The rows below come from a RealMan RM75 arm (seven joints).
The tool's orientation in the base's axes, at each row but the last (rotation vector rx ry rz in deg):
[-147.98, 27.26, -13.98]
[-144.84, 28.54, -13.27]
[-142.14, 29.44, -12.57]
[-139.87, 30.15, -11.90]
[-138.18, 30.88, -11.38]
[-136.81, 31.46, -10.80]
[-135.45, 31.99, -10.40]
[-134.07, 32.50, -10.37]
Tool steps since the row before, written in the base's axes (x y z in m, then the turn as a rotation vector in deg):
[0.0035, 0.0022, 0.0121, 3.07, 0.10, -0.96]
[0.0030, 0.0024, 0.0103, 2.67, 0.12, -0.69]
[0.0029, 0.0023, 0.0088, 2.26, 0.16, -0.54]
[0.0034, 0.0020, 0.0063, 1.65, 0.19, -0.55]
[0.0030, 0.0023, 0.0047, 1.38, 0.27, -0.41]
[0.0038, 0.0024, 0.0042, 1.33, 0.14, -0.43]
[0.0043, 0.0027, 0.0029, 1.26, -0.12, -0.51]
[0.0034, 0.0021, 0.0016, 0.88, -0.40, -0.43]
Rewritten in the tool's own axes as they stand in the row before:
[0.0034, -0.0089, -0.0085, 2.72, -0.48, 1.66]
[0.0024, -0.0084, -0.0067, 2.36, -0.52, 1.34]
[0.0021, -0.0077, -0.0052, 1.97, -0.51, 1.13]
[0.0024, -0.0064, -0.0030, 1.41, -0.33, 0.99]
[0.0018, -0.0056, -0.0015, 1.13, -0.39, 0.85]
[0.0023, -0.0056, -0.0008, 1.14, -0.27, 0.77]
[0.0026, -0.0052, 0.0006, 1.19, -0.02, 0.66]
[0.0021, -0.0036, 0.0011, 0.98, 0.24, 0.32]

